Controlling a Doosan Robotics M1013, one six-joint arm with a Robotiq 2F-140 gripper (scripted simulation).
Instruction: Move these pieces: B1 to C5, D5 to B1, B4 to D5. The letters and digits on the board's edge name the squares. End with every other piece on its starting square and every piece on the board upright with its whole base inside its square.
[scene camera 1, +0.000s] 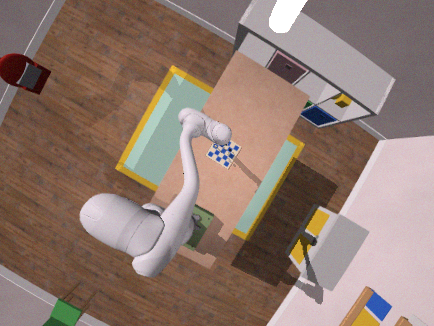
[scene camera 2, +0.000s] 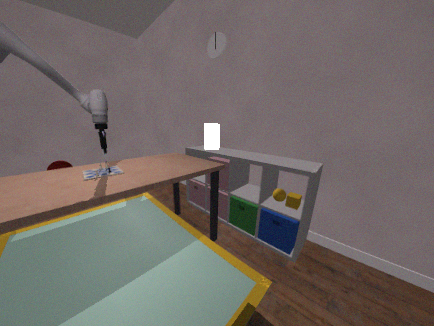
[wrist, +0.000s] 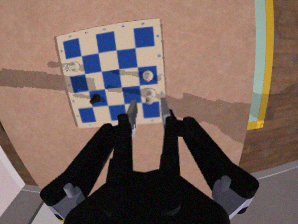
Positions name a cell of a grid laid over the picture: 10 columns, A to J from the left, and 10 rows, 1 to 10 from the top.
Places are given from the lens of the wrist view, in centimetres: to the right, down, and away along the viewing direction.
my gripper (wrist: F5): 0, -1, 22
chessboard (wrist: D3): -8, -10, 27
